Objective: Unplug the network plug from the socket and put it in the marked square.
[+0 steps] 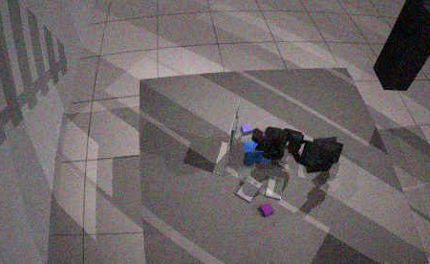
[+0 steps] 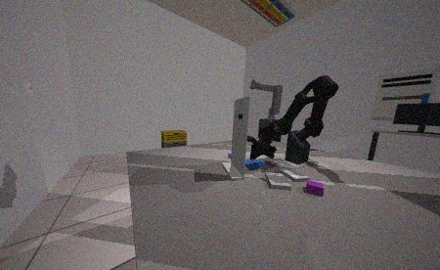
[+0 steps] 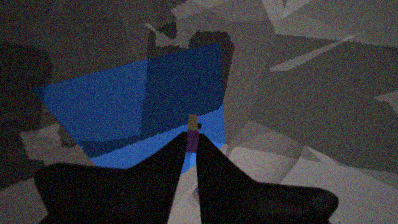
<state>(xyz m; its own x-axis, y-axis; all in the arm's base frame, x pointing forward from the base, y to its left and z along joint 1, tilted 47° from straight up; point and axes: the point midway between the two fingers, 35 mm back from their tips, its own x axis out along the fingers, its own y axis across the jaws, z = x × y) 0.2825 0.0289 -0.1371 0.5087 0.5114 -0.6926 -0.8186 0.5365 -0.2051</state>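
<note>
My gripper tip is right at the network plug. From my gripper tip the other things lie so: upright panel 140 mm ahead, 130 mm above, 50 mm to the left; blue square 20 mm below, 10 mm behind.
</note>
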